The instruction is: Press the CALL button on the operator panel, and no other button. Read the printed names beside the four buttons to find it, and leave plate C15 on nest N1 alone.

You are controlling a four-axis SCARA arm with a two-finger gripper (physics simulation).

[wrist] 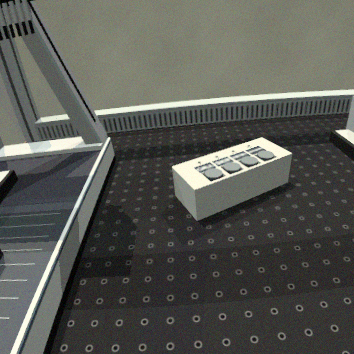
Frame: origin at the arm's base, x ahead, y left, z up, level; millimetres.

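Seen in the pictures: gripper, between the fingertips: [171,135].
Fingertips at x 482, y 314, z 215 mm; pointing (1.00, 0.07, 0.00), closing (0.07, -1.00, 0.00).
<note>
Pixels of each thing's top centre, then the offset from my fingertips to it. "*": a spot on its surface instead. Level surfaces: height alone.
- operator panel, centre of its top: [232,157] dx +234, dy -73, dz -146 mm
- leftmost button, centre of its top: [213,172] dx +199, dy -39, dz -146 mm
- second button, centre of its top: [231,165] dx +212, dy -67, dz -146 mm
- third button, centre of its top: [249,159] dx +224, dy -94, dz -146 mm
- rightmost button, centre of its top: [265,153] dx +237, dy -121, dz -146 mm
- low ribbed barrier, a spot on its surface: [200,113] * dx +521, dy -50, dz -179 mm
- dotted table, height of its surface: dz -202 mm
The operator panel [245,190] is a pale box on the dark dotted table, right of centre in the wrist view. Its top carries a slanting row of round grey buttons: the leftmost button [214,174], the second button [232,166], the third button [250,160] and the rightmost button [266,154]. Small printed labels lie beside them, too small to read, so I cannot tell which is CALL. My gripper [171,135] is open and empty, its dark fingers at the left and right edges of the view, apart from the panel. Plate C15 and nest N1 do not show.
A conveyor with a pale side rail [65,240] runs along the left. A grey slanted frame post [60,80] rises at its far end. A low ribbed barrier [200,113] crosses behind the panel. The dotted table [200,280] extends in front of the panel.
</note>
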